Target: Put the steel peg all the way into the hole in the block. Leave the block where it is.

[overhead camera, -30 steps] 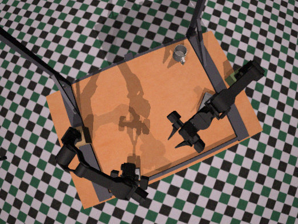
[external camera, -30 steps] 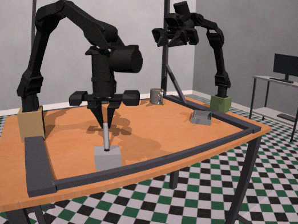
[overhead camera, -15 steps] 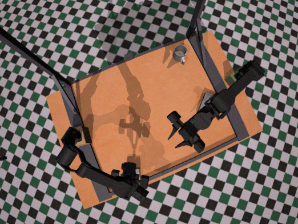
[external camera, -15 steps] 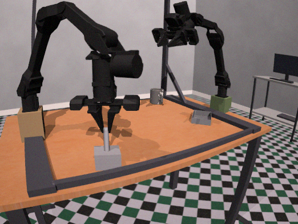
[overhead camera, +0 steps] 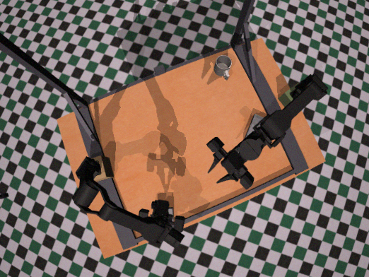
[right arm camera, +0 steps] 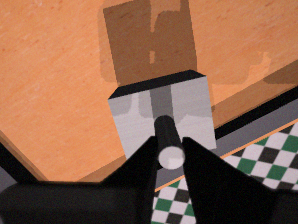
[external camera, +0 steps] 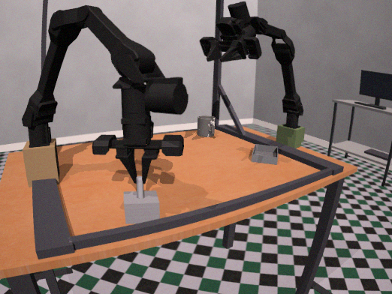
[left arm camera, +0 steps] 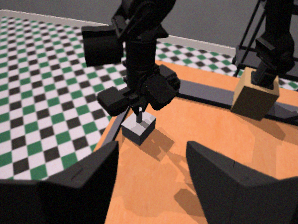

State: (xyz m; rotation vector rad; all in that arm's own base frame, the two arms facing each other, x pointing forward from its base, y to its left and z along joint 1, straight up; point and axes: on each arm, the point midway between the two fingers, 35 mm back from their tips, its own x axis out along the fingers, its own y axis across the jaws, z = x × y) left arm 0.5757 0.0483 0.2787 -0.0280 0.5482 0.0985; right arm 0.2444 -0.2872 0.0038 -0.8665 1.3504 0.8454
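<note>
Now: the grey block 8 cm below my right hand. From my right hand the other things lie so: grey tray (56 cm to the left, 21 cm behind, 11 cm below).
</note>
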